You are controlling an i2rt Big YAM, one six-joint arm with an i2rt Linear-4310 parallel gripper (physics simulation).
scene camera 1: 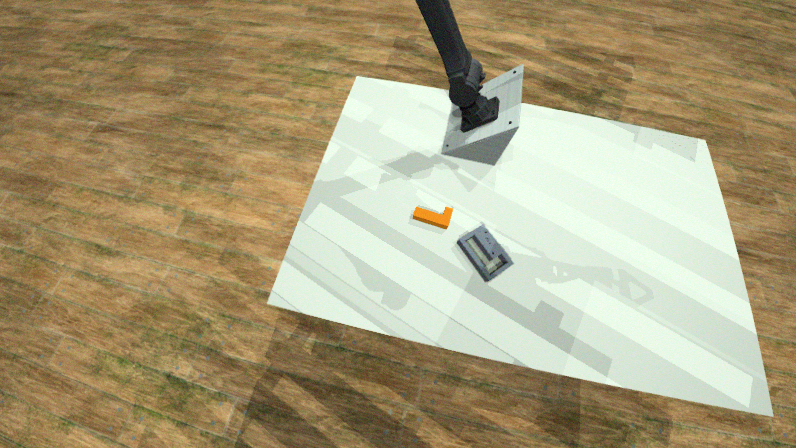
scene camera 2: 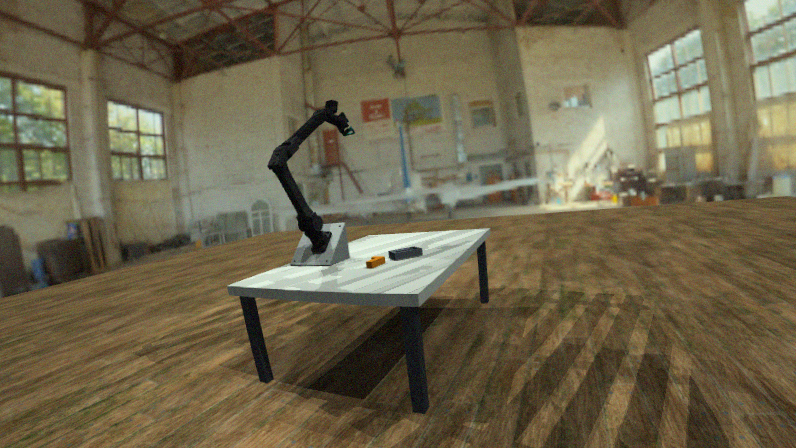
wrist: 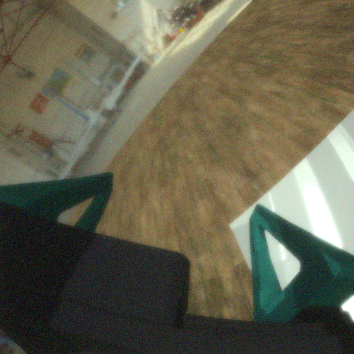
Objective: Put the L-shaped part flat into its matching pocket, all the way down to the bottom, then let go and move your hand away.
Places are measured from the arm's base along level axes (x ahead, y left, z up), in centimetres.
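Pixels of known places: gripper, fingertip midpoint: (scene camera 2: 351, 127) (wrist: 183, 196); arm's base, origin of the base link: (scene camera 1: 480, 116) (scene camera 2: 322, 242).
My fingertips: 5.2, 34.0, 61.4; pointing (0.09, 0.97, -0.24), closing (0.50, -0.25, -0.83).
Observation:
For each thing: its top centre in the pictures, then the offset to it from my fingertips, as dx, dy, dz.
- orange L-shaped part, middle of its top: (scene camera 1: 433, 211) (scene camera 2: 372, 259) +28.1, -42.4, -68.5
- dark grey block with the L-shaped pocket, middle of its top: (scene camera 1: 486, 251) (scene camera 2: 404, 249) +36.8, -25.4, -67.9
The orange L-shaped part (scene camera 1: 432, 217) (scene camera 2: 375, 262) lies flat on the table, outside its pocket. The dark grey block with the L-shaped pocket (scene camera 1: 493, 243) (scene camera 2: 405, 254) lies beside it, a short way apart, and its pocket shows empty in the scene camera 1 view. My gripper (scene camera 2: 349, 132) (wrist: 183, 196) is high above the table, with its green fingers wide open and nothing between them. It is outside the scene camera 1 view. Neither the part nor the pocket block shows in the wrist view.
The arm stands on a grey slanted base (scene camera 1: 506, 105) (scene camera 2: 338, 244) at one side of the white table (scene camera 1: 640, 194) (scene camera 2: 323, 294) (wrist: 330, 175). The orange part and the block lie in front of the base. The wooden floor (scene camera 1: 139, 194) (wrist: 215, 125) surrounds the table.

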